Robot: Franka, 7 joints.
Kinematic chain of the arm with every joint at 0, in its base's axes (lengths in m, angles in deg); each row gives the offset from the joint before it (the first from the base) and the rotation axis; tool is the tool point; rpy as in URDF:
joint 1: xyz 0 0 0.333 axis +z
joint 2: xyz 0 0 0 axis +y
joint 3: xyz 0 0 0.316 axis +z
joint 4: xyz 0.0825 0 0 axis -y
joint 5: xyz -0.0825 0 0.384 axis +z
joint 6: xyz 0 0 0 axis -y
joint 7: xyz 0.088 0 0 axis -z
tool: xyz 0 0 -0.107 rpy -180 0 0
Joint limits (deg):
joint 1: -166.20..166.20
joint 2: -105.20..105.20
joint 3: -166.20..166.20
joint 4: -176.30..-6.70
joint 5: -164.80..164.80
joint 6: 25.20..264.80
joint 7: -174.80..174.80
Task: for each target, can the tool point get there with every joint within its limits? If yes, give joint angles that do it. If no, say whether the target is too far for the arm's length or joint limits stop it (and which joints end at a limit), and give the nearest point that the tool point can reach.
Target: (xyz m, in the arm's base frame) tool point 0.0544 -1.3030 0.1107
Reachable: no: too far | nearest point 0.0353 -0.8450 0.1888 | short by 0.465 m
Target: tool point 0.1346 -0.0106 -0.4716
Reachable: no: joint limits stop it (at a limit: joint 2) | nearest point 0.1633 -0.0129 -0.3471 | short by 0.128 m
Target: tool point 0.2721 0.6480 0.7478
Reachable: yes | joints 48.29 24.52 27.42 -58.82 35.08 138.30 -135.86
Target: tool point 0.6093 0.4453 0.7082
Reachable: yes | joints -131.47 -79.56 26.84 -28.94 54.33 120.87 101.20
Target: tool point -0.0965 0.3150 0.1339
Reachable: yes | joints 85.67 30.05 15.20 -133.12 9.41 78.46 23.18
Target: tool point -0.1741 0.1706 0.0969
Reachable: yes | joints 76.41 -81.01 140.92 -162.82 -57.86 126.86 -84.91
